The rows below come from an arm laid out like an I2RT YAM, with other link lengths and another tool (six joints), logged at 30 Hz.
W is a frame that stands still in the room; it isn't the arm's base.
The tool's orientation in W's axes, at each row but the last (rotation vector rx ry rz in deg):
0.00 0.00 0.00
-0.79 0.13 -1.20
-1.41 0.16 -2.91
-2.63 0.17 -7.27
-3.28 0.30 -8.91
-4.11 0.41 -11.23
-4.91 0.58 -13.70
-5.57 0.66 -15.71
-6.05 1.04 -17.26
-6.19 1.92 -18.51
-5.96 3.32 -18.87
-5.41 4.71 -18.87
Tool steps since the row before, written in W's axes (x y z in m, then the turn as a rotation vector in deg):
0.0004 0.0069 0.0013 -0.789 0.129 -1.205
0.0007 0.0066 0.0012 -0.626 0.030 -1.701
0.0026 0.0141 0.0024 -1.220 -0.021 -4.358
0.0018 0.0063 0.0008 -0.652 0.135 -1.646
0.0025 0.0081 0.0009 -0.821 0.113 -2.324
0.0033 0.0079 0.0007 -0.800 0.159 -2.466
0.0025 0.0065 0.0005 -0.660 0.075 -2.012
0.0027 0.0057 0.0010 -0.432 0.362 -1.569
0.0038 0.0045 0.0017 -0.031 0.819 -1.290
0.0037 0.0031 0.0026 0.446 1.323 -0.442
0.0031 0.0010 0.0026 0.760 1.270 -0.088
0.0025 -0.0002 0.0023 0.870 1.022 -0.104
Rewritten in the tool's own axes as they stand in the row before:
0.0004 0.0069 0.0013 -0.789 0.129 -1.205
0.0006 0.0066 0.0013 -0.623 0.040 -1.702
0.0019 0.0142 0.0028 -1.208 0.025 -4.361
0.0010 0.0064 0.0011 -0.664 0.127 -1.642
0.0012 0.0083 0.0014 -0.827 0.118 -2.322
0.0017 0.0083 0.0013 -0.815 0.177 -2.460
0.0009 0.0068 0.0011 -0.659 0.090 -2.012
0.0011 0.0061 0.0016 -0.517 0.383 -1.538
0.0023 0.0052 0.0023 -0.270 0.906 -1.201
0.0025 0.0038 0.0031 0.008 1.437 -0.284
0.0025 0.0016 0.0029 0.308 1.448 0.086
0.0023 0.0004 0.0025 0.494 1.251 0.061

